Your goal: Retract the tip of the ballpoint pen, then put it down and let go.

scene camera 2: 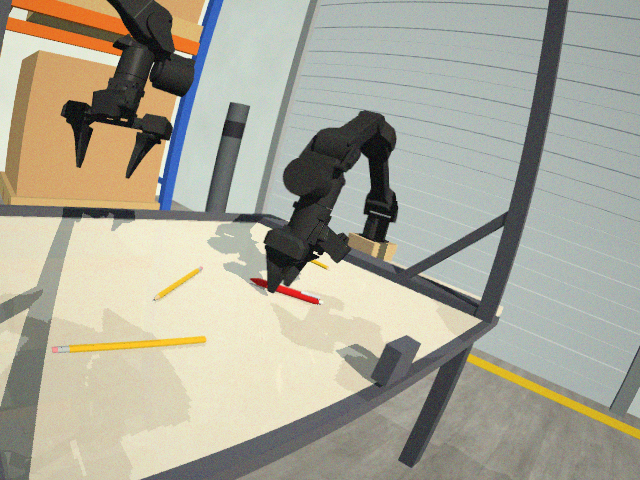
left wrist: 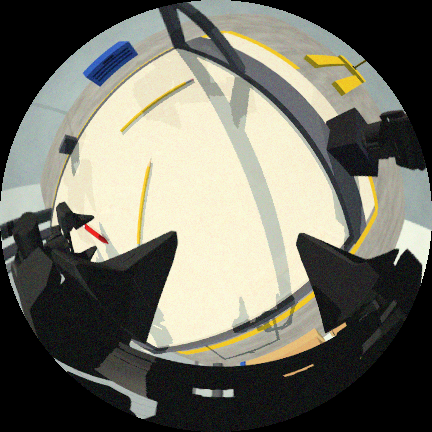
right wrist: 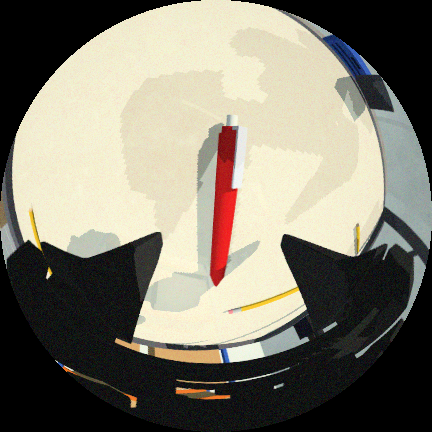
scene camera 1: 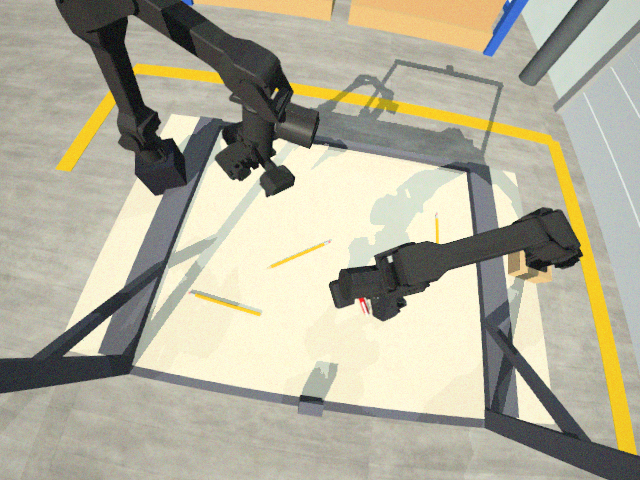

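Where they show: left gripper, fingertip midpoint: [scene camera 2: 102, 172] [left wrist: 240, 238] [scene camera 1: 256, 182]; right gripper, fingertip midpoint: [scene camera 2: 278, 289] [left wrist: 94, 232] [right wrist: 224, 240]; left arm's base at its link origin: [left wrist: 368, 140] [scene camera 1: 154, 155]; right arm's base at its link origin: [scene camera 2: 373, 238] [scene camera 1: 535, 259].
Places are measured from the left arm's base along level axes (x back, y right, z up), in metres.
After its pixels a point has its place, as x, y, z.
The red ballpoint pen [scene camera 1: 363, 306] {-0.433, 0.506, -0.092} [scene camera 2: 299, 293] {-0.432, 0.492, -0.095} [left wrist: 96, 234] {-0.431, 0.442, -0.097} [right wrist: 226, 210] {-0.436, 0.480, -0.094} lies on the table. In the right wrist view its white button end and white clip point up the picture, and its red pointed end lies low between the fingers; I cannot make out a metal tip. My right gripper [scene camera 2: 279, 287] {-0.432, 0.455, -0.100} [right wrist: 224, 240] {-0.432, 0.455, -0.100} is open and empty, low over the pen, with a finger on each side of its pointed half. In scene camera 1 the arm partly hides the pen. My left gripper [scene camera 1: 255, 174] {-0.249, 0.184, 0.042} [scene camera 2: 103, 172] {-0.249, 0.184, 0.042} [left wrist: 240, 238] {-0.249, 0.184, 0.042} is open and empty, high above the table.
One yellow pencil [scene camera 1: 299, 254] {-0.314, 0.331, -0.100} [scene camera 2: 178, 284] {-0.300, 0.336, -0.102} [left wrist: 143, 200] {-0.298, 0.329, -0.102} lies mid-table. A second pencil [scene camera 1: 227, 303] {-0.112, 0.410, -0.100} [scene camera 2: 129, 344] {-0.097, 0.407, -0.100} [left wrist: 155, 102] {-0.105, 0.403, -0.103} lies lower left in scene camera 1. A third pencil [scene camera 1: 436, 229] {-0.721, 0.356, -0.101} [scene camera 2: 319, 264] {-0.675, 0.457, -0.103} lies partly behind the right arm. A dark frame [scene camera 1: 217, 388] {-0.057, 0.591, -0.106} edges the table.
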